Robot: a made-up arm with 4 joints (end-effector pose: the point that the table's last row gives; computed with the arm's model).
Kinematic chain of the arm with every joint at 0, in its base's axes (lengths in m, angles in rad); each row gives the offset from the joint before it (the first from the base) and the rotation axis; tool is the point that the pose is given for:
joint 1: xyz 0 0 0.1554 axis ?
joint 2: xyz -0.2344 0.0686 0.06 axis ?
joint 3: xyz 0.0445 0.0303 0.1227 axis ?
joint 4: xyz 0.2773 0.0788 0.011 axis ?
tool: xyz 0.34 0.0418 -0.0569
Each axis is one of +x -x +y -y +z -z.
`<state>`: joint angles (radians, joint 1 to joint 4).
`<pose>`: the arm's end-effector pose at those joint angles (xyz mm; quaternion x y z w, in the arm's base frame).
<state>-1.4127 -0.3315 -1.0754 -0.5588</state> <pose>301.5 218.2 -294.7 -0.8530 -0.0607 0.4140 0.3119</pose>
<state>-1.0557 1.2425 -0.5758 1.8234</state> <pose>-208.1 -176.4 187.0 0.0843 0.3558 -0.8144 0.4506</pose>
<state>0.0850 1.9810 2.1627 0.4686</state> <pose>-360.3 -561.6 499.6 0.5794 -0.6460 -0.2978 0.3978</pose>
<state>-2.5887 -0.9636 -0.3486 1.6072</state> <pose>-116.6 -337.4 141.7 0.7572 -0.3546 0.4945 0.2375</pose>
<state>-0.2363 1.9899 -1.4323 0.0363</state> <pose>-512.6 -501.8 333.0 -0.3908 0.4788 -0.7004 0.3571</pose>
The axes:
joint 1: +x
joint 2: -z
joint 3: +x
joint 4: +y

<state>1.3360 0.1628 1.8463 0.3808</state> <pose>399.6 -305.8 358.0 -0.9934 0.0240 -0.1113 0.0160</pose>
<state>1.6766 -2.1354 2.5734 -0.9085</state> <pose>-371.2 -111.7 810.7 -0.7148 -0.4526 -0.5295 0.0613</pose>
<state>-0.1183 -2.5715 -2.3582 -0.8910</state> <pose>-784.0 275.1 50.0 0.0597 0.8190 -0.4919 0.2894</pose>
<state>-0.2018 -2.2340 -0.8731 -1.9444</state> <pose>-684.0 97.7 456.0 -0.5746 0.4779 -0.6636 0.0324</pose>
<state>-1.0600 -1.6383 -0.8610 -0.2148</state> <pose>-409.1 449.6 -423.1 -0.4784 0.0302 0.7827 0.3969</pose>
